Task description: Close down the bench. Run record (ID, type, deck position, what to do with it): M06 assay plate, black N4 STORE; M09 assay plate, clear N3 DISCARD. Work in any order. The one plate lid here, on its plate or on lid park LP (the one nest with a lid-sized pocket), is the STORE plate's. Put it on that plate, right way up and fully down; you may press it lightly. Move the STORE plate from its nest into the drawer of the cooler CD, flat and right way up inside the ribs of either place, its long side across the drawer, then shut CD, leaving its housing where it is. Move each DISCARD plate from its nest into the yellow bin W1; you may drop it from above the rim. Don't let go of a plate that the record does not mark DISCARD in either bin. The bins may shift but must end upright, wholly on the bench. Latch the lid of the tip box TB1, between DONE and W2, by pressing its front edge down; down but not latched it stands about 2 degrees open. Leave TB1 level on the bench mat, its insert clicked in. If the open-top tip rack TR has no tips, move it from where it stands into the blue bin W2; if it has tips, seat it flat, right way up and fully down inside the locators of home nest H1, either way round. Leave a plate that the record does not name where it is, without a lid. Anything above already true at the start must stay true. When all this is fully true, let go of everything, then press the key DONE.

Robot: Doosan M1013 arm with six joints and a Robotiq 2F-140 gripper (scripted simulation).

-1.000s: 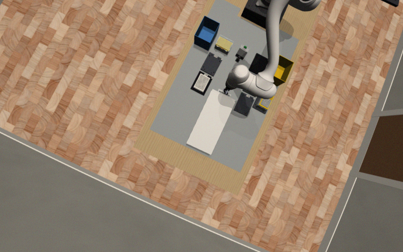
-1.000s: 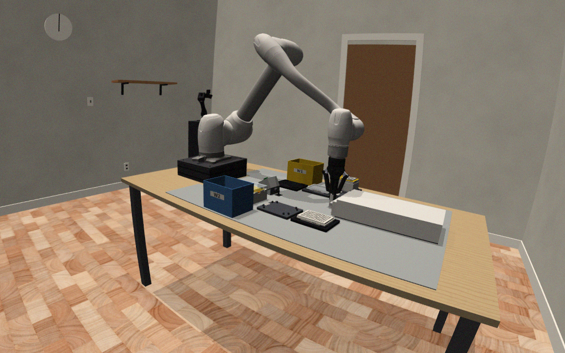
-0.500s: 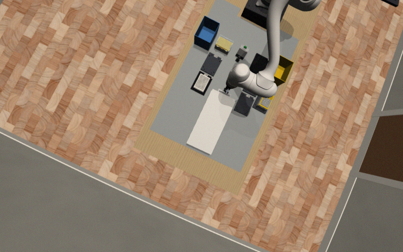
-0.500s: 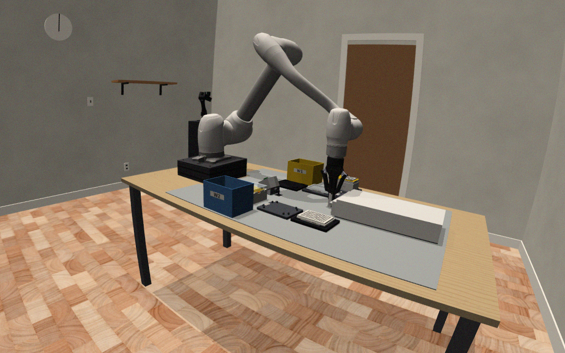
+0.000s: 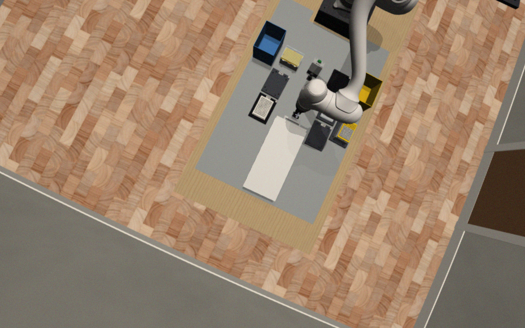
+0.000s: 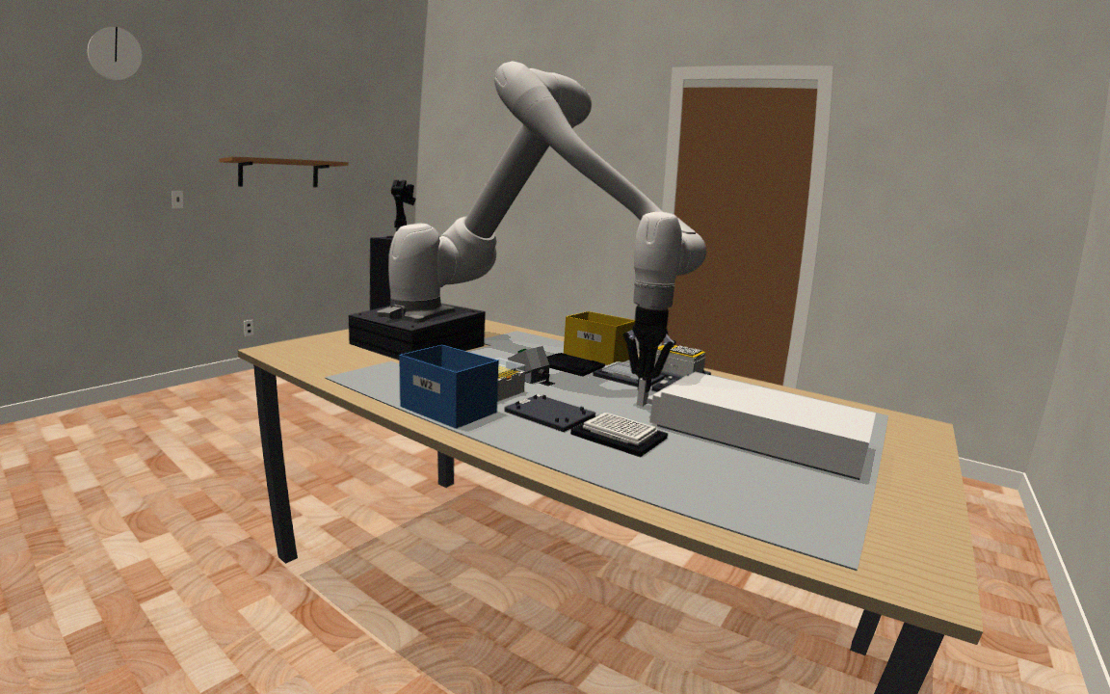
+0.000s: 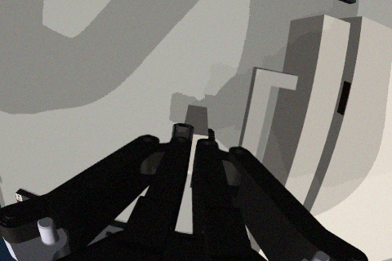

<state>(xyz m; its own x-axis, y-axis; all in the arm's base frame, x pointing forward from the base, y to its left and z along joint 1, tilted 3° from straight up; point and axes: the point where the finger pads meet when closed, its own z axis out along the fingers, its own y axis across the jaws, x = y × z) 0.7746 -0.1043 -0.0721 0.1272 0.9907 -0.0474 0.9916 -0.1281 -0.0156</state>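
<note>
Now: the nest N3 21 cm to the left of my hand, 11 cm behind it and 3 cm below it. Round my hand: grey plate lid: 15 cm ahead, 2 cm to the right, 1 cm below; then white plate: 20 cm to the right, 2 cm below, 2 cm ahead; then nest N1: 18 cm to the left, 7 cm ahead, 3 cm below.
</note>
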